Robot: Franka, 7 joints.
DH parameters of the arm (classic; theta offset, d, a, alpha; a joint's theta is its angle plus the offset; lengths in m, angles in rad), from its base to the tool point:
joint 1: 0 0.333 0 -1.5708
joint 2: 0 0 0 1.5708
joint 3: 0 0.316 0.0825 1.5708
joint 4: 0 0 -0.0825 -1.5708
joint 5: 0 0.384 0 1.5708
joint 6: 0 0 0.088 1.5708
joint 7: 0 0.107 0 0
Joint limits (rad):
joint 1: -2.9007..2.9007
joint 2: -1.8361..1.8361
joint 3: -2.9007..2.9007
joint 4: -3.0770..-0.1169
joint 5: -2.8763..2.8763
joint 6: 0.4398..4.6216
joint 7: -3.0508..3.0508
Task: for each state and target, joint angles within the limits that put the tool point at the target. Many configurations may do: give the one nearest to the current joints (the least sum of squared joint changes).
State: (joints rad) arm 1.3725 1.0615 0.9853 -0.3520 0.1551 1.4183 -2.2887
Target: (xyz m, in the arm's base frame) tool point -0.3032 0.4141 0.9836
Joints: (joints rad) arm 1.7355 0.5164 1.1823 -0.3498 0.2250 1.9054 -2.2887
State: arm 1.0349 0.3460 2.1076 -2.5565 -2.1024 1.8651 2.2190
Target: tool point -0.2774 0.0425 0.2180
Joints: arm 0.9226 0.4700 2.1550 -3.0557 -1.9946 1.7653 2.2190
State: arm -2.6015 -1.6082 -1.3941 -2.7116 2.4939 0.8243 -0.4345
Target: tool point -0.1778 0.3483 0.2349
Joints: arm -2.6059 -1.6441 -1.9727 -2.8096 2.6567 0.7878 -0.4345
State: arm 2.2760 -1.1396 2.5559 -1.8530 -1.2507 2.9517 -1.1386
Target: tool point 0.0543 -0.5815 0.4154
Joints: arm 2.2241 -0.1781 2.3995 -2.0797 -1.3477 3.1874 -1.1386
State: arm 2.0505 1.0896 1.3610 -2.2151 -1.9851 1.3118 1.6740
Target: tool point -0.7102 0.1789 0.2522
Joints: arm 2.1622 1.2550 1.2700 -1.5029 -2.1790 1.5440 1.6740
